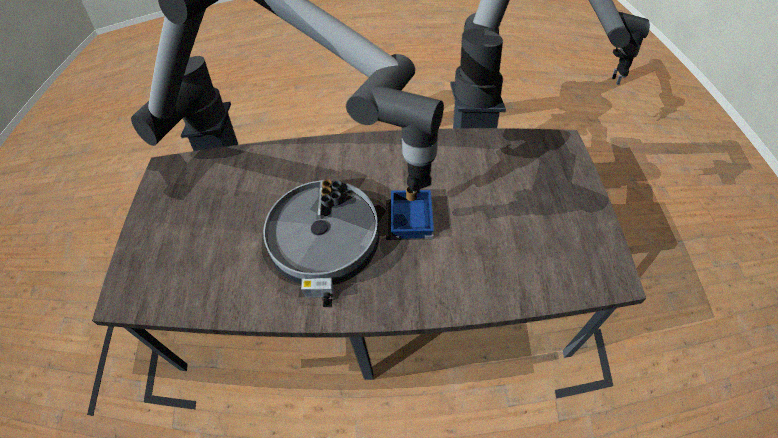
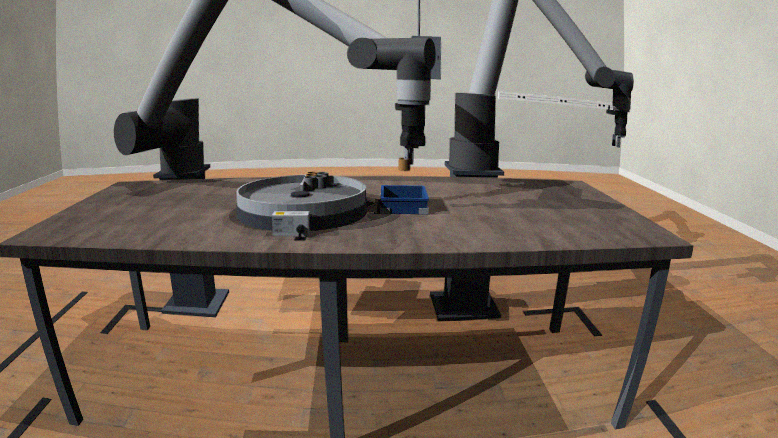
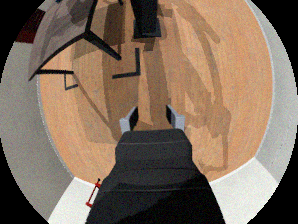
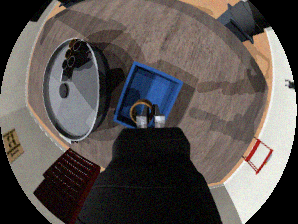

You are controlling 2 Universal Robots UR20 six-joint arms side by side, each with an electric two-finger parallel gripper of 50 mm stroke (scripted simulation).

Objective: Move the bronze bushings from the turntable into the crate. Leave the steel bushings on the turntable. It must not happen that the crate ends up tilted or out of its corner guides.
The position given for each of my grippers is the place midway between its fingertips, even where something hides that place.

I see my left gripper [image 3: 152,111], my right gripper [image 2: 408,164] and a blue crate [image 1: 409,219].
The blue crate also shows in image 2 [image 2: 401,199] and in image 4 [image 4: 158,87]. My right gripper shows as well in image 4 [image 4: 151,110].
